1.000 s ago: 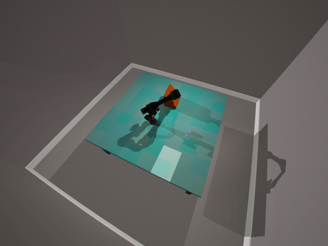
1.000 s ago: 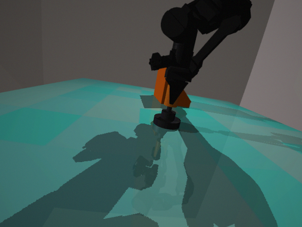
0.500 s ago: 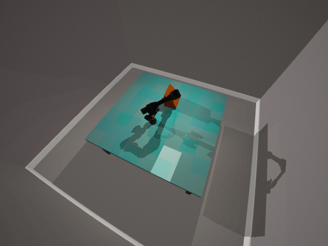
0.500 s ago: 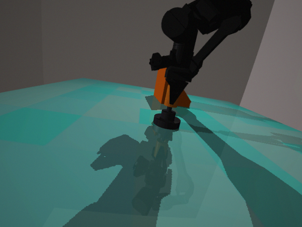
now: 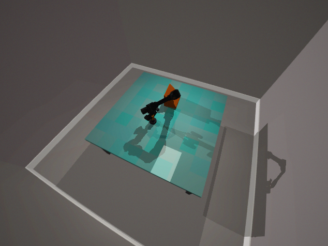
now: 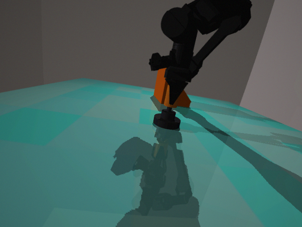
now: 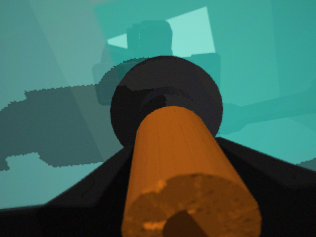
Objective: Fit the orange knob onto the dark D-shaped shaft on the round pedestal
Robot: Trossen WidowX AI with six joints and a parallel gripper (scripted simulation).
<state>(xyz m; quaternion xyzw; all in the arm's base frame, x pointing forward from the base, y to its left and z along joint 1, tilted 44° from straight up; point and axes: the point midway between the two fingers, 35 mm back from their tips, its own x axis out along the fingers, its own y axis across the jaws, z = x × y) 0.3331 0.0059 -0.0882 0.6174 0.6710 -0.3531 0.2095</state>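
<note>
My gripper tip is 2 cm below the orange knob. The rest, counted from my gripper tip: pedestal (4 cm below).
</note>
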